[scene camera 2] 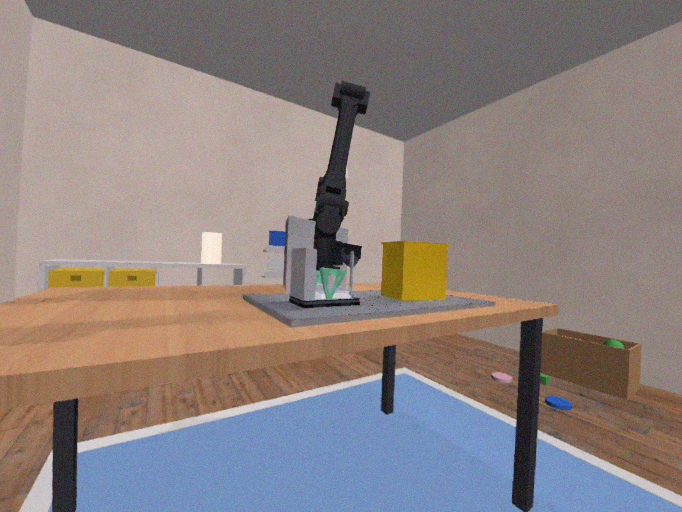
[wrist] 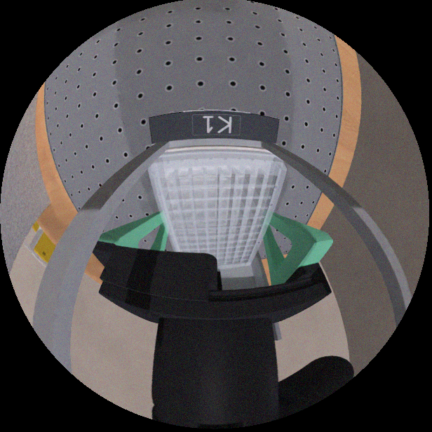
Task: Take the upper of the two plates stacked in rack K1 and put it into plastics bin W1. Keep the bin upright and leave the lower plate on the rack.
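Places are measured from the arm's base along level axes (x right, y ahead, z up), in centimetres.
Pixels of known places: gripper, fingertip midpoint: (scene camera 2: 319, 297).
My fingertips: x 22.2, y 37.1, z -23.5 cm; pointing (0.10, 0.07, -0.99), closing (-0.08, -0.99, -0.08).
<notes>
Ahead of a thing's pixels: the offset from my fingertips to its middle. "pt": to the spot under its first point. Level surfaces: height alone.
The clear, gridded upper plate (wrist: 220, 190) lies flat in rack K1 @(pt dx +6.6, dy +1.1, dz +9.8 cm) (scene camera 2: 300, 259) (wrist: 167, 131), between its grey corner posts. The lower plate cannot be told apart beneath it. In the scene view the plates are a pale band low in the rack, partly hidden by a finger. My gripper (scene camera 2: 330, 293) (wrist: 214, 213) points down into the rack and is open, with one green finger on each long side of the plates. Whether the fingertips touch them cannot be told. A yellow bin @(dx -35.7, dy +0.2, dz +7.5 cm) (scene camera 2: 425, 271), probably W1, stands upright right of the rack; no label on it is readable.
The rack and the bin stand on a grey perforated board @(dz -1.6 cm) (scene camera 2: 308, 318) (wrist: 200, 72) on the wooden table @(dz -2.8 cm) (scene camera 2: 137, 319). The rack's tall grey posts rise close around the gripper. A shelf unit with yellow drawers stands behind, and a brown box (scene camera 2: 589, 363) is on the floor.
</notes>
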